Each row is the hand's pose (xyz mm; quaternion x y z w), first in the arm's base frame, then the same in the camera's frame.
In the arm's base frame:
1: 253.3 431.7 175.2 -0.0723 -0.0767 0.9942 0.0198
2: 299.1 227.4 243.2 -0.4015 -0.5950 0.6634 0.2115
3: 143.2 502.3 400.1 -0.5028 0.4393 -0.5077 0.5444
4: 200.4 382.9 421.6 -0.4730 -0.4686 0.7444 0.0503
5: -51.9 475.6 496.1 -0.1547 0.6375 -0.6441 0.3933
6: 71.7 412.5 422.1 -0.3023 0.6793 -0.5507 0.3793
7: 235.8 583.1 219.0 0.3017 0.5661 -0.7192 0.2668
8: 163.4 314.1 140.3 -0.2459 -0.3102 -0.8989 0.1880
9: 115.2 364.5 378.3 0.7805 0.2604 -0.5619 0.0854
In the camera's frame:
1: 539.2 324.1 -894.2 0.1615 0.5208 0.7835 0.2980
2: 583.6 294.5 -680.6 -0.4273 0.1064 0.8514 0.2850
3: 634.4 566.1 -900.0 0.6625 -0.3315 0.6560 0.1443
4: 668.3 514.8 -780.9 -0.3317 0.2254 0.9081 0.1204
5: 563.4 765.5 -843.4 0.2972 -0.2571 0.9066 0.1539
6: 585.3 614.5 -805.6 0.3615 -0.3810 0.8199 0.2277
7: 584.1 396.0 -1028.2 0.0668 -0.0082 -0.9977 0.0007
8: 432.6 342.7 -787.3 0.6043 0.6023 0.4835 0.1955
9: 576.1 544.4 -772.0 0.4641 -0.3373 -0.7776 0.2572

